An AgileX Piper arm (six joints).
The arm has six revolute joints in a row. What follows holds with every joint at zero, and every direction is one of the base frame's. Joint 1 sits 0.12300 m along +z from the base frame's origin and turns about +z. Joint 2 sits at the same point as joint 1 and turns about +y. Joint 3 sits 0.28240 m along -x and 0.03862 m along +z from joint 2 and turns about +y. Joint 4 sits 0.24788 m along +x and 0.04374 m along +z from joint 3 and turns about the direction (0.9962, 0, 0.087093). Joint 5 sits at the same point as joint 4 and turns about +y. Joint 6 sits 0.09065 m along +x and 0.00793 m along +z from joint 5 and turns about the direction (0.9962, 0, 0.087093). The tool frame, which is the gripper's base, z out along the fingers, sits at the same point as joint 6; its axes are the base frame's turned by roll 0.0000, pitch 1.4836 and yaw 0.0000 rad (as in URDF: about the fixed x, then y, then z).
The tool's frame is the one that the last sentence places.
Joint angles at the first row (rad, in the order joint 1, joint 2, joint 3, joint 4, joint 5, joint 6):
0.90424, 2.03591, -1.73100, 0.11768, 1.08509, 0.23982
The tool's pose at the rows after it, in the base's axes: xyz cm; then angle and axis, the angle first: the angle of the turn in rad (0 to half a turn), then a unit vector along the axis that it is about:
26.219 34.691 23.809 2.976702 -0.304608 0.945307 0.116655
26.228 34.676 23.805 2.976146 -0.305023 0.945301 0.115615
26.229 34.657 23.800 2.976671 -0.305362 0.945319 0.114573
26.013 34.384 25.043 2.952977 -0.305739 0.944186 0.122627
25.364 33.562 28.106 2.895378 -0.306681 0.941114 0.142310
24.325 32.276 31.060 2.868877 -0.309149 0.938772 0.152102
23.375 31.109 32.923 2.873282 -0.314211 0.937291 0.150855
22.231 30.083 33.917 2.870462 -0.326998 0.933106 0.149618
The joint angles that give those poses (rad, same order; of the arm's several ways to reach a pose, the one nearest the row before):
0.90261, 2.03591, -1.73101, 0.11351, 1.08763, 0.23981
0.90263, 2.03592, -1.73101, 0.11131, 1.08829, 0.23983
0.90262, 2.03591, -1.73101, 0.10972, 1.08989, 0.23982
0.90263, 2.00720, -1.73101, 0.10972, 1.08989, 0.23983
0.90261, 1.93515, -1.73101, 0.10973, 1.09202, 0.23981
0.90262, 1.86012, -1.73098, 0.10973, 1.13405, 0.23981
0.90262, 1.80818, -1.73102, 0.10972, 1.19135, 0.23514
0.90991, 1.75375, -1.69528, 0.10770, 1.20959, 0.21760

